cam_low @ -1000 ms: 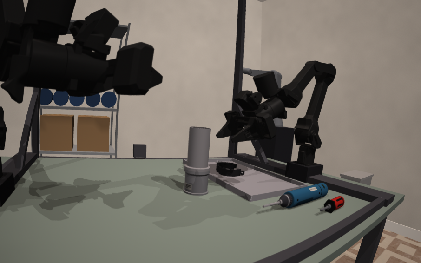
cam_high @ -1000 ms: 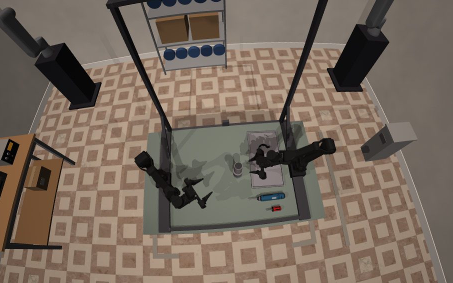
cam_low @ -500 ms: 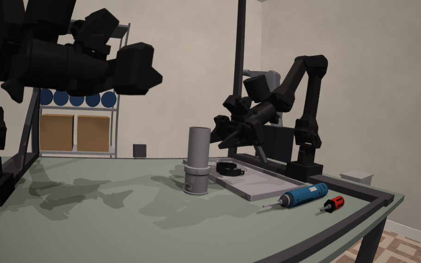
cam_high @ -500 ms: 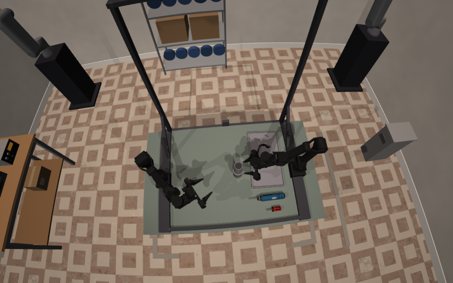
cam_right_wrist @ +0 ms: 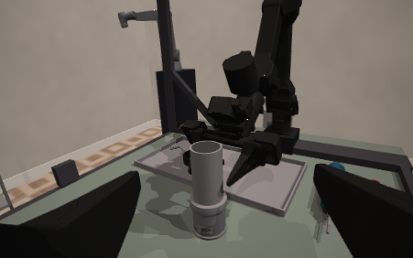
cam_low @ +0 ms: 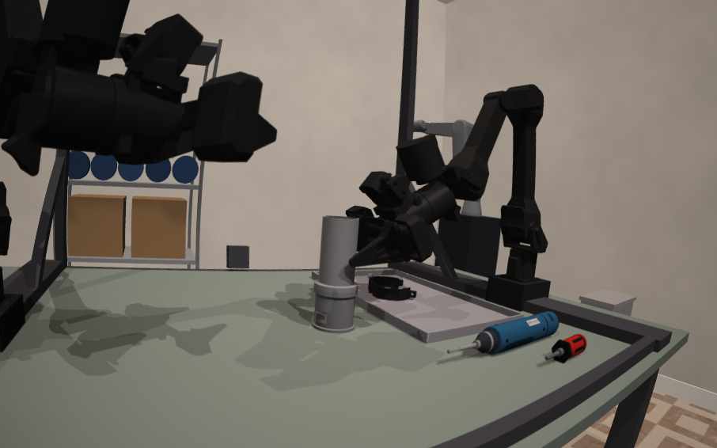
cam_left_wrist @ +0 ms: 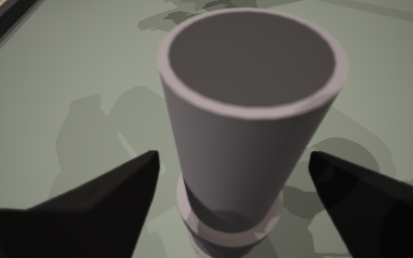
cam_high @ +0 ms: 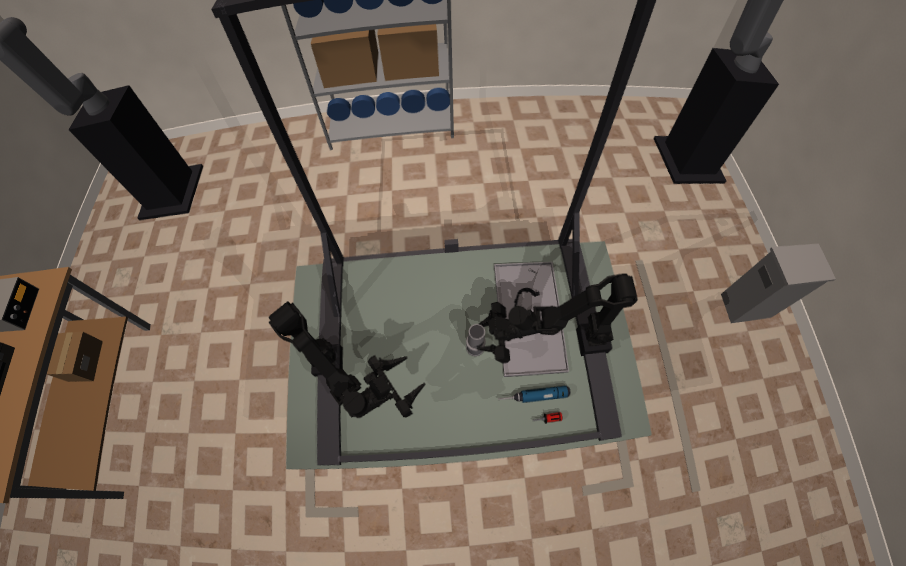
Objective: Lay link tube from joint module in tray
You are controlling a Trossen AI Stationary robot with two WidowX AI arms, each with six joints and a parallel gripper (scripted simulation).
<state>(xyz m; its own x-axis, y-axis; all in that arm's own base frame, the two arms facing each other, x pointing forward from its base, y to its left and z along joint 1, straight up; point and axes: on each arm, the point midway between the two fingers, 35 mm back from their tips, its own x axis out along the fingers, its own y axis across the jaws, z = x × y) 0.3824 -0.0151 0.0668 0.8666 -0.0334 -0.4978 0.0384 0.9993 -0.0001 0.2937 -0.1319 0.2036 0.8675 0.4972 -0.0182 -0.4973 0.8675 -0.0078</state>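
Right now my left hand is 30 mm to the left of the grey link tube and 10 mm above it. The rest, counted from my left hand: black clamp ring: 160 mm to the left, 140 mm behind, 100 mm below; then grey joint module: 90 mm below, 30 mm to the right; then grey tray: 170 mm to the left, 110 mm below, 100 mm behind.
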